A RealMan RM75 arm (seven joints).
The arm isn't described. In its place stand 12 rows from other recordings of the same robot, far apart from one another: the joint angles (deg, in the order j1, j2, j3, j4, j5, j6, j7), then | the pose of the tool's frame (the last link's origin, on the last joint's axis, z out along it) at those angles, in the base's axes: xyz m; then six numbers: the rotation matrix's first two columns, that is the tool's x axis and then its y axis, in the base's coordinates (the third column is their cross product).
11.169, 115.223, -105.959, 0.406, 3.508, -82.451, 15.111 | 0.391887 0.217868 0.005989 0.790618 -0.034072 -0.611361 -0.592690 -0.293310 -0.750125
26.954, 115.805, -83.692, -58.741, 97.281, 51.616, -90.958 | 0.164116 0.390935 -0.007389 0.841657 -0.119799 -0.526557 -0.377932 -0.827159 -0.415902
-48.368, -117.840, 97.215, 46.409, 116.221, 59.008, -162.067 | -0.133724 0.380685 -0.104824 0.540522 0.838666 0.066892 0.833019 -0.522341 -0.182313
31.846, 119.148, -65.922, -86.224, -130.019, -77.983, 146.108 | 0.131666 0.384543 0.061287 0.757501 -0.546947 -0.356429 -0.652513 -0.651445 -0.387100
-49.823, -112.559, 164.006, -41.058, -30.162, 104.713, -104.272 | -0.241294 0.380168 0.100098 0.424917 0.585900 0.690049 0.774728 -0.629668 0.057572
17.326, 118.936, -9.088, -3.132, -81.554, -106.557, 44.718 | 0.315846 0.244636 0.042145 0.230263 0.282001 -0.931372 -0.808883 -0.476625 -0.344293
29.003, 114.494, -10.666, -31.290, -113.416, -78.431, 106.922 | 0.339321 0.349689 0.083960 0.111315 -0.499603 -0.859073 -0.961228 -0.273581 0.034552
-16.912, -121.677, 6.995, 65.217, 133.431, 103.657, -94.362 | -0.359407 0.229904 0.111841 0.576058 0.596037 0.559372 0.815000 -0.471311 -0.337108
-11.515, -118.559, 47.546, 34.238, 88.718, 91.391, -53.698 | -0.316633 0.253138 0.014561 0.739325 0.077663 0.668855 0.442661 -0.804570 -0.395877
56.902, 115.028, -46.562, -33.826, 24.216, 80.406, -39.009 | 0.205006 0.418002 -0.004722 0.508355 -0.858845 0.062925 -0.803626 -0.499389 -0.323722
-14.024, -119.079, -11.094, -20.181, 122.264, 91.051, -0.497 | -0.268521 0.218705 -0.068371 0.605204 -0.233763 0.760975 0.578373 -0.527720 -0.622090
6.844, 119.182, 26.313, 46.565, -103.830, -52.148, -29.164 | 0.279966 0.238349 -0.116173 0.703404 -0.241173 -0.668624 -0.709067 -0.172624 -0.683685
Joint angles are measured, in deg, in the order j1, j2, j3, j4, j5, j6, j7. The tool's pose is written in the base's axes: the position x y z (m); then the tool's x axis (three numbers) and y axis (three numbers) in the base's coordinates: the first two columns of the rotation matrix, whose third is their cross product. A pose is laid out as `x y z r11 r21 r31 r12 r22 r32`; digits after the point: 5 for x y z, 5 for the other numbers.
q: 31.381 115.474 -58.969 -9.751 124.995 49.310 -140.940
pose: 0.33873 0.37422 -0.01038 0.76220 -0.26505 -0.59059 -0.64434 -0.39829 -0.65283
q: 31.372 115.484 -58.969 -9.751 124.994 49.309 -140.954
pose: 0.33875 0.37414 -0.01046 0.76224 -0.26514 -0.59050 -0.64431 -0.39832 -0.65285
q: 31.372 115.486 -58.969 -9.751 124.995 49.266 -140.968
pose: 0.33885 0.37414 -0.01048 0.76241 -0.26556 -0.59010 -0.64418 -0.39797 -0.65319
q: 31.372 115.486 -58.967 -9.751 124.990 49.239 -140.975
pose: 0.33892 0.37414 -0.01049 0.76253 -0.26584 -0.58981 -0.64407 -0.39777 -0.65341
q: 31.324 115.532 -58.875 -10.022 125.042 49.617 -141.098
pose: 0.33742 0.37473 -0.00967 0.76357 -0.25659 -0.59255 -0.64197 -0.40038 -0.65388
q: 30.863 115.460 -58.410 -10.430 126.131 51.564 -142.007
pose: 0.33511 0.37457 -0.00449 0.76104 -0.22140 -0.60976 -0.64127 -0.39867 -0.65562
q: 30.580 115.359 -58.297 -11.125 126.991 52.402 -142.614
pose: 0.33343 0.37602 0.00058 0.76299 -0.19553 -0.61613 -0.63637 -0.39459 -0.66282
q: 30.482 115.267 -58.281 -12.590 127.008 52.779 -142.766
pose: 0.32923 0.38007 0.00626 0.77209 -0.16627 -0.61338 -0.62151 -0.39906 -0.67415
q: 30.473 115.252 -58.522 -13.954 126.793 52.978 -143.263
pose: 0.32454 0.38367 0.00987 0.78685 -0.13893 -0.60131 -0.59846 -0.40971 -0.68846
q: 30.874 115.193 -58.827 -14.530 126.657 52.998 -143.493
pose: 0.31992 0.38736 0.01118 0.79599 -0.12264 -0.59276 -0.58268 -0.42052 -0.69545
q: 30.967 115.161 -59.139 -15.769 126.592 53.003 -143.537
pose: 0.31519 0.39114 0.01452 0.80424 -0.10084 -0.58569 -0.56664 -0.42730 -0.70451
